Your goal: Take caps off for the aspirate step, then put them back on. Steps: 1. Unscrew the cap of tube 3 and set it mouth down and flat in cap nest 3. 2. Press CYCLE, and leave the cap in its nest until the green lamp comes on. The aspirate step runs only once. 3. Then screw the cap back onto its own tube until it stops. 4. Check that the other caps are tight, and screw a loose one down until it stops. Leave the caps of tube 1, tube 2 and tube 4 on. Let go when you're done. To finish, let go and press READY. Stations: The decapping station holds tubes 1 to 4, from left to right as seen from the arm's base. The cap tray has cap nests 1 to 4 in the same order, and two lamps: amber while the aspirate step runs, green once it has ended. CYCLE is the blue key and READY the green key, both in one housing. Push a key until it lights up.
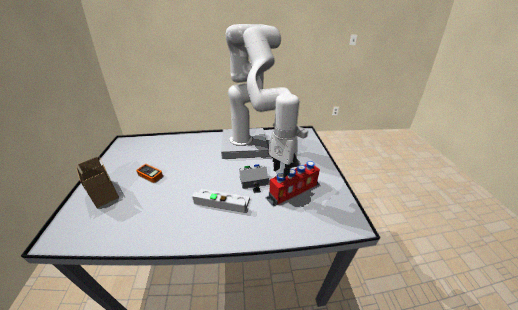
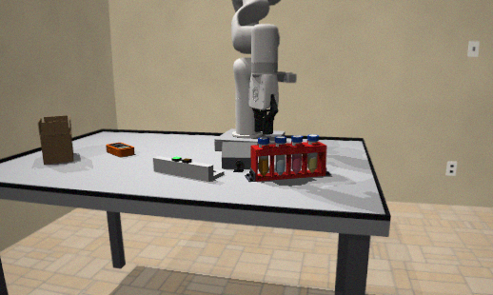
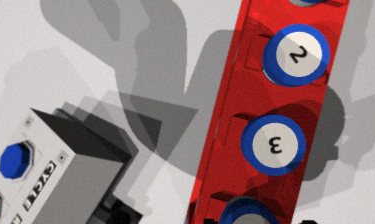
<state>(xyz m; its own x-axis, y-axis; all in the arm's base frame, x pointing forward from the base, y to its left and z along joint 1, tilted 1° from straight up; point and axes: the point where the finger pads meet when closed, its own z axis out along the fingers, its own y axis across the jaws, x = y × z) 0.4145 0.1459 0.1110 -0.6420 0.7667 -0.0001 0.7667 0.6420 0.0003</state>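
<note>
Right now the green key is 14 cm behind my hand, 13 cm to the right of it and 9 cm below it. Round my hand: blue key: 15 cm behind, 9 cm below, 8 cm to the right; grey key housing: 13 cm behind, 11 cm to the right, 10 cm below; orange device: 61 cm to the right, 20 cm behind, 14 cm below.
</note>
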